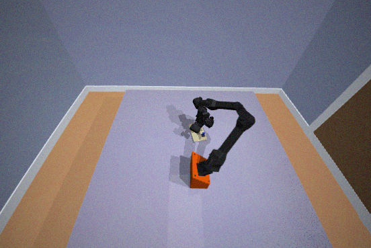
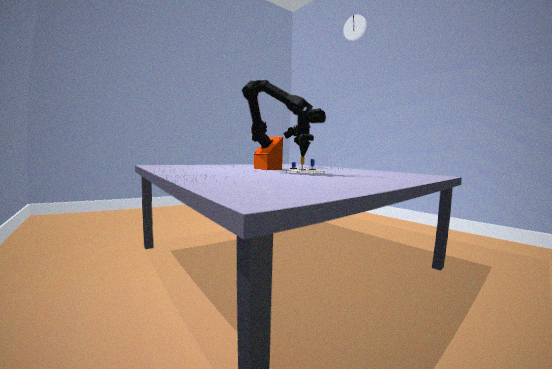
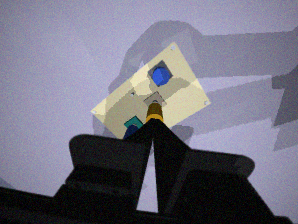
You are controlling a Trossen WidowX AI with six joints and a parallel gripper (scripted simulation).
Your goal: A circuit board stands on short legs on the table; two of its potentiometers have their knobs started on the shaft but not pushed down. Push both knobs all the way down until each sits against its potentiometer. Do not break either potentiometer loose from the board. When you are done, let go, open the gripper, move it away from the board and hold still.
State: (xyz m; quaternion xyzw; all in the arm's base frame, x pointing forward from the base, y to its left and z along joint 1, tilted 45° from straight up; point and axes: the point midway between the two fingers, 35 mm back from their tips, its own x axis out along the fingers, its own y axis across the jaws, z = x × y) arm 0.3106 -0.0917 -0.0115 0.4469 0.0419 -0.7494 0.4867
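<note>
The blue knob lies 50 mm ahead of my gripper tip, 20 mm to the left of it and 20 mm below it. Round my gripper tip: yellow knob (20 mm below).
</note>
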